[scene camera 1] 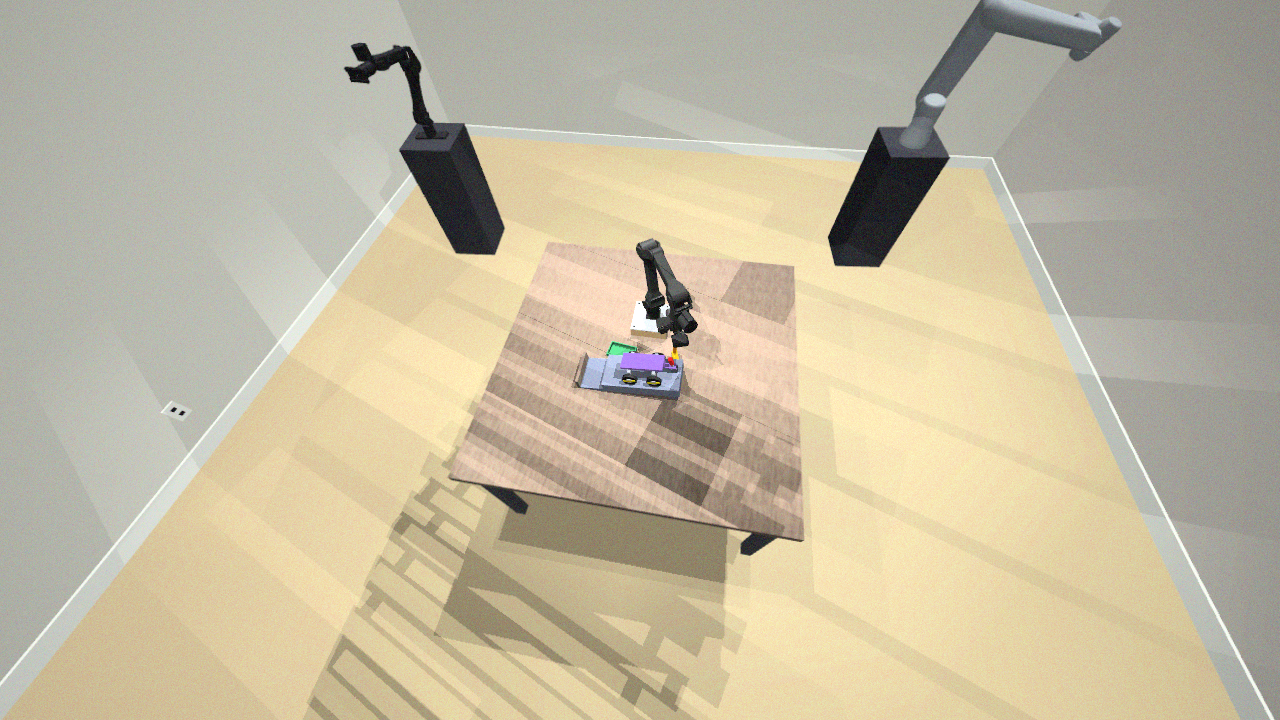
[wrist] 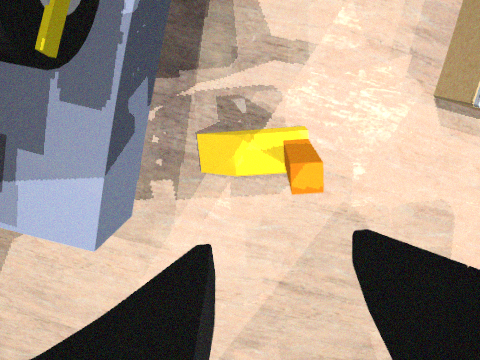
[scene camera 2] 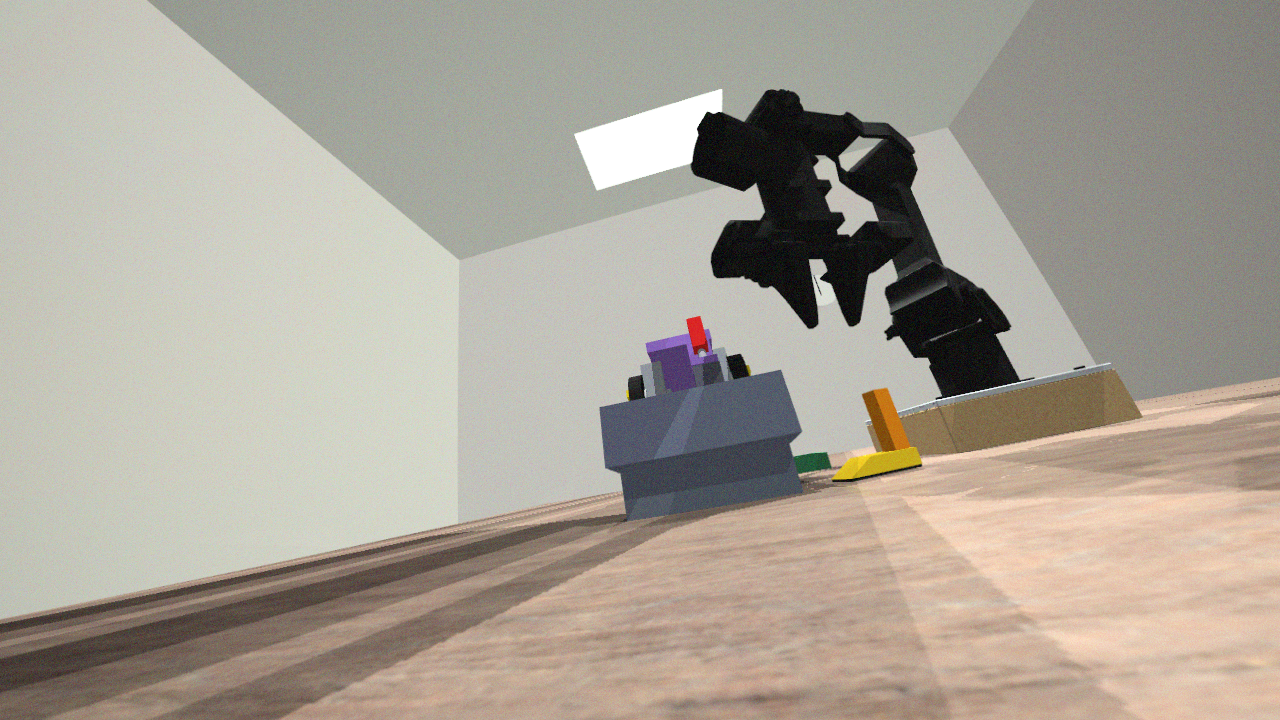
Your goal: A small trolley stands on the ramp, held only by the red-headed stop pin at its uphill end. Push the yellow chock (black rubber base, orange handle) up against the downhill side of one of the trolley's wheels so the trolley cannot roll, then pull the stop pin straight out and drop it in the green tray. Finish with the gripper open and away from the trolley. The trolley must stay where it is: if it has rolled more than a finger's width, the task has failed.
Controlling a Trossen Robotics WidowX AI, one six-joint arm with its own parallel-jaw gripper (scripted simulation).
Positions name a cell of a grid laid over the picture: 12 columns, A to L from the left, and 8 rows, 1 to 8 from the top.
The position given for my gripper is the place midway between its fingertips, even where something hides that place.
In view: my gripper (scene camera 2: H4), a purple trolley (scene camera 1: F5) and a yellow chock (scene camera 2: I6).
The yellow chock also shows in the wrist view (wrist: H4). My gripper also shows in the wrist view (wrist: H6).
